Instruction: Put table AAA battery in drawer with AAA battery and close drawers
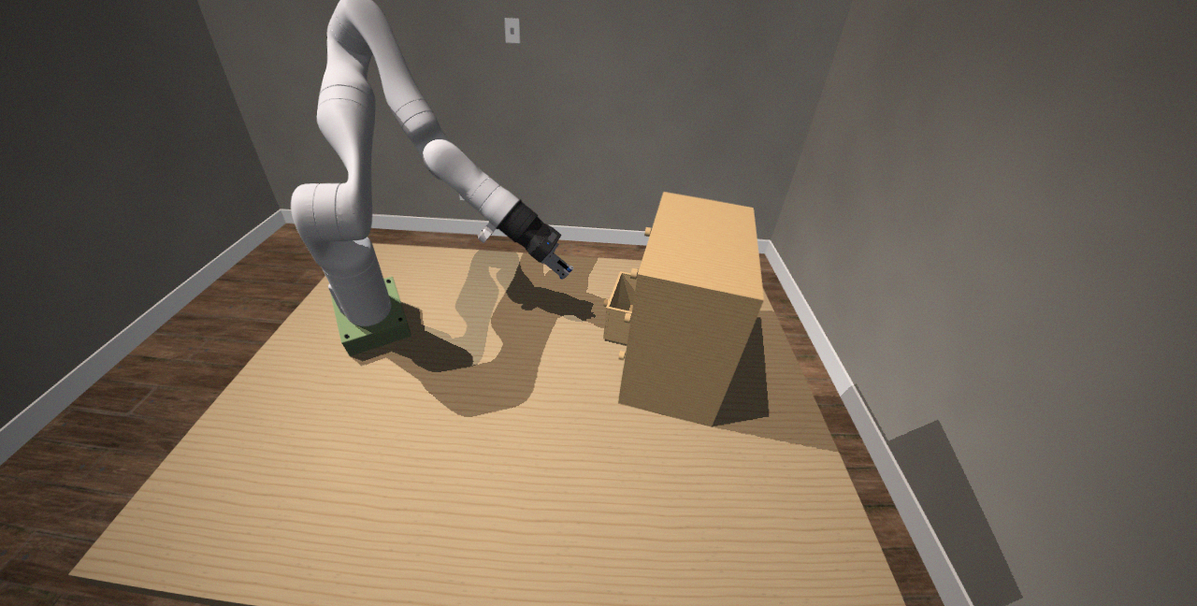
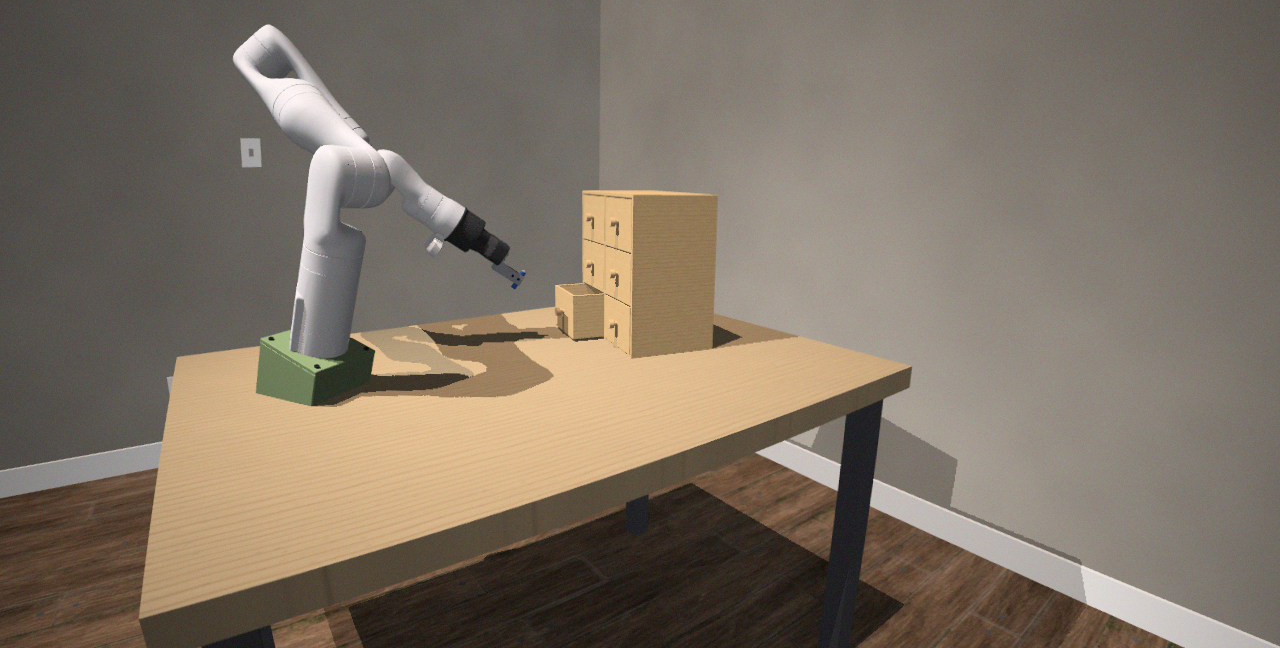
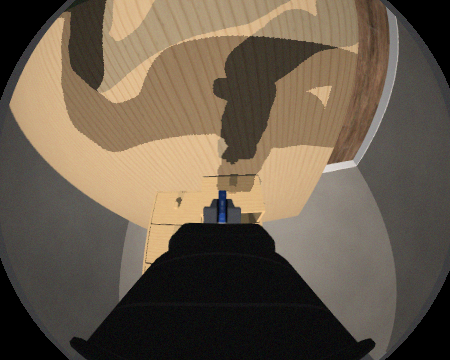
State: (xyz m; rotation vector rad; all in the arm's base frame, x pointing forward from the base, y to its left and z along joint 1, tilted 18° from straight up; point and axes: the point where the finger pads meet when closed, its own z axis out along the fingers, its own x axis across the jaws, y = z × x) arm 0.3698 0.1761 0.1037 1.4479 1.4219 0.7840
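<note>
My gripper is now 1 cm short of the blue AAA battery and 1 cm above it.
</note>
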